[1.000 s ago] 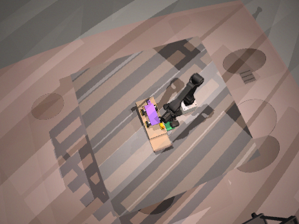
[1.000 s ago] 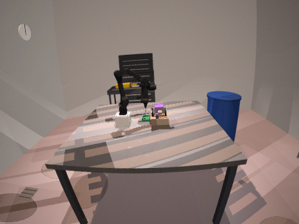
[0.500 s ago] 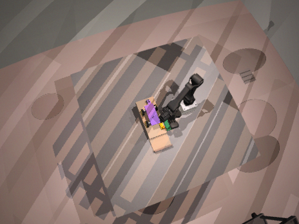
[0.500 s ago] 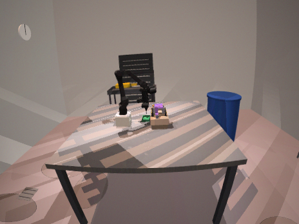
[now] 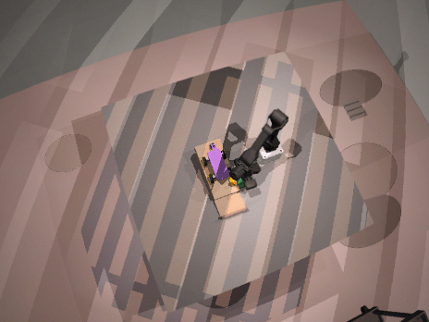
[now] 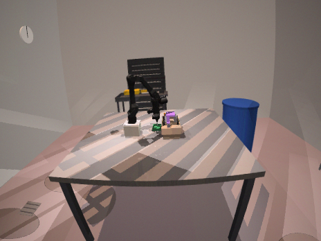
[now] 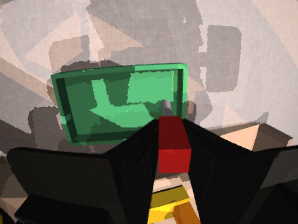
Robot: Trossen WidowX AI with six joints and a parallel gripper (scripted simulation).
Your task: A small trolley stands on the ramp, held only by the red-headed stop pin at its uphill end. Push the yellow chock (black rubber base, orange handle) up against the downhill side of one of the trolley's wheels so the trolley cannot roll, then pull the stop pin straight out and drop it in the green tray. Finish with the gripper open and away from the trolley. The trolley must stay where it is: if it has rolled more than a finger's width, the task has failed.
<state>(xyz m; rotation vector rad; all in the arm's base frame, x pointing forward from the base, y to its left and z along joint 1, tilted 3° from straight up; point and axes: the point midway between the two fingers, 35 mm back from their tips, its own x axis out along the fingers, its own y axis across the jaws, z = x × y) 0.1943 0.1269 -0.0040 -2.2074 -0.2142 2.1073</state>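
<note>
The green tray lies 60 mm below my gripper tip and 30 mm to the right of it. Round my gripper tip: red-headed stop pin right at my gripper tip; yellow chock 70 mm ahead, 30 mm above, 10 mm to the right; tan ramp 130 mm ahead, 110 mm to the right, 10 mm below.
</note>
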